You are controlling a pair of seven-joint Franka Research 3 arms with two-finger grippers.
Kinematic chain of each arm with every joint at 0, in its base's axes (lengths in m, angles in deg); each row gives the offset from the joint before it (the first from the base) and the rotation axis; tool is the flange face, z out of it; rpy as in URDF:
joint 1: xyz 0 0 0.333 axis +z
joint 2: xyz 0 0 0 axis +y
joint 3: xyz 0 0 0.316 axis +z
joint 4: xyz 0.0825 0 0 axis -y
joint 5: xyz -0.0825 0 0.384 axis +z
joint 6: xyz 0 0 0 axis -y
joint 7: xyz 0.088 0 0 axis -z
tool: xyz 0 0 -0.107 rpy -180 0 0
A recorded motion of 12 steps. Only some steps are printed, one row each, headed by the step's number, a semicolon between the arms.
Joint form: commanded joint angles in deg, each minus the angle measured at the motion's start. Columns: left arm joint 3, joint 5, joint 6, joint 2, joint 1, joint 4, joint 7; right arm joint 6, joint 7, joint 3, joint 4, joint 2, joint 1, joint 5.
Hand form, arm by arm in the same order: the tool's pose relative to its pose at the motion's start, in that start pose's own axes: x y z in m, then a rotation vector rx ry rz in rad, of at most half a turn. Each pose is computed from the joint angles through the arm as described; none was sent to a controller.
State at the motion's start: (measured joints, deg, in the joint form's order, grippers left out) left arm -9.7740 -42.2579 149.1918 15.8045 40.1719 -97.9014 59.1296; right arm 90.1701 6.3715 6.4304 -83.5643 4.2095 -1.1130 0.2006
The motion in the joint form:
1: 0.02 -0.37 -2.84 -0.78 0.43 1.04 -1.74; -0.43 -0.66 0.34 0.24 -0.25 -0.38 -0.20
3: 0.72 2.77 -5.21 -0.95 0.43 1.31 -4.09; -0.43 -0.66 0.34 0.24 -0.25 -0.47 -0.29
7: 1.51 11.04 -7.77 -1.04 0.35 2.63 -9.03; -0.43 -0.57 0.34 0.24 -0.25 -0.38 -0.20
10: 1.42 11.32 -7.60 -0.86 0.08 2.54 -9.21; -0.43 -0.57 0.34 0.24 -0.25 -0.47 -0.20
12: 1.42 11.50 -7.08 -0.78 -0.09 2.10 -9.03; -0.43 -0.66 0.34 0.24 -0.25 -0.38 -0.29
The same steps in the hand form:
1: 0.0090 0.0006 -0.0105 -0.0269 0.0037 -0.0279; -0.0018 0.0009 -0.0039 -0.0035 0.0014 -0.0109
3: 0.0078 -0.0015 -0.0127 -0.0314 -0.0400 -0.0264; -0.0017 0.0020 -0.0039 -0.0051 0.0016 -0.0093
7: 0.0133 -0.0046 -0.0194 0.0041 -0.1170 0.0061; -0.0018 0.0009 -0.0039 -0.0035 0.0014 -0.0093
10: 0.0130 -0.0016 -0.0158 0.0018 -0.1212 0.0093; -0.0017 0.0018 -0.0039 -0.0035 0.0015 -0.0077
12: 0.0104 -0.0004 -0.0127 0.0040 -0.1246 0.0143; -0.0018 0.0011 -0.0039 -0.0050 0.0016 -0.0109

